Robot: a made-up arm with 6 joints. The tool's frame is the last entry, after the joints.
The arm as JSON. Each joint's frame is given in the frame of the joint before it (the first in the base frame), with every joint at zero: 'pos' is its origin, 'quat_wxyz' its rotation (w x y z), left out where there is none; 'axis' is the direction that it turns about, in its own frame. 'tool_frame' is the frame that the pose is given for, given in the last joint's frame.
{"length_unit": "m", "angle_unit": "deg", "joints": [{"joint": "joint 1", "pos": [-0.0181, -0.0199, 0.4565], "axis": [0.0, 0.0, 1.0]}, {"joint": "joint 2", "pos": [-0.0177, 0.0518, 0.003], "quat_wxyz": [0.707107, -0.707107, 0.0, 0.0], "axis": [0.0, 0.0, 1.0]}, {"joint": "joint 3", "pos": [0.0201, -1.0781, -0.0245], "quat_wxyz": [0.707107, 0.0, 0.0, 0.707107], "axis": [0.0, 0.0, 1.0]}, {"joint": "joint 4", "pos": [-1.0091, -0.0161, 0.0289], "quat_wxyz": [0.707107, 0.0, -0.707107, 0.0], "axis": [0.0, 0.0, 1.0]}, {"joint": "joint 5", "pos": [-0.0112, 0.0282, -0.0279], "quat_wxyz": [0.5, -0.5, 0.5, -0.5], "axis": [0.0, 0.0, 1.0]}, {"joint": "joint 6", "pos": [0.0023, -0.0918, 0.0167], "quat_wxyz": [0.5, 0.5, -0.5, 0.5], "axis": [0.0, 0.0, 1.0]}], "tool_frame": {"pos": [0.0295, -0.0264, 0.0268], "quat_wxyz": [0.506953, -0.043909, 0.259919, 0.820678]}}
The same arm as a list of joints. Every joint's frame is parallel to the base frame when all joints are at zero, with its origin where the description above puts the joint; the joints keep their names.
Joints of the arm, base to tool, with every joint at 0 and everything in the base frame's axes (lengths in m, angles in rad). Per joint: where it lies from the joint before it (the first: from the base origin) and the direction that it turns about. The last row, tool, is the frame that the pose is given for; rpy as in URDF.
joint 1: axis 0 0 1 origin -0.0181 -0.0199 0.4565
joint 2: axis 0 1 0 origin -0.0177 0.0518 0.0030
joint 3: axis 0 1 0 origin 0.0201 -0.0245 1.0781
joint 4: axis 0 0 1 origin 0.0161 0.0289 1.0091
joint 5: axis 0 1 0 origin -0.0282 -0.0112 -0.0279
joint 6: axis 0 0 1 origin 0.0023 0.0167 0.0918
tool: origin 0.0264 0.0295 0.0268 rpy 0.4177 0.3422 -2.6043

